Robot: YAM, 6 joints.
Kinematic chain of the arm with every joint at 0, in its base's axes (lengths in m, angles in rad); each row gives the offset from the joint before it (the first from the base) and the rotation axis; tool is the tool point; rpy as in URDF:
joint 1: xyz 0 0 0.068 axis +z
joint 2: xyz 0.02 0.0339 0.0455 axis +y
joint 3: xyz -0.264 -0.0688 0 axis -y
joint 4: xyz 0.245 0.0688 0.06 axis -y
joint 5: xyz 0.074 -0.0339 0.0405 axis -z
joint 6: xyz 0.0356 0 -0.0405 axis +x
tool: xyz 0 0 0 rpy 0 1.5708 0
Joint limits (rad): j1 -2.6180..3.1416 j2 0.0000..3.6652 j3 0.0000..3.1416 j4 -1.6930..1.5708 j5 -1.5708..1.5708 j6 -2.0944..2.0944
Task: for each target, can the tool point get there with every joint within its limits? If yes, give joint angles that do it. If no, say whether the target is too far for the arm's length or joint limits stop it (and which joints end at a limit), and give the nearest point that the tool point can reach.
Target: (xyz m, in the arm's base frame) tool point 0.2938 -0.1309 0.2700
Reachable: yes | joints -0.3899 1.6684 1.4264 -1.1098 0.2678 0.0243
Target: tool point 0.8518 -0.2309 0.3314
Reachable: no: too far | nearest point 0.6049 -0.1640 0.2668 | short by 0.264 m
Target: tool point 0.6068 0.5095 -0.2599
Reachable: no: too far | nearest point 0.4468 0.3752 -0.1589 | short by 0.232 m
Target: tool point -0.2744 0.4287 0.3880
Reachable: yes | joints -1.0584 0.3355 2.4942 0.8021 0.9518 0.8417
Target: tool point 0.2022 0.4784 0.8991
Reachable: no: too far | nearest point 0.1385 0.3277 0.6417 | short by 0.305 m
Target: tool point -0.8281 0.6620 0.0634
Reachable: no: too far | nearest point -0.5039 0.4028 0.0834 | short by 0.416 m
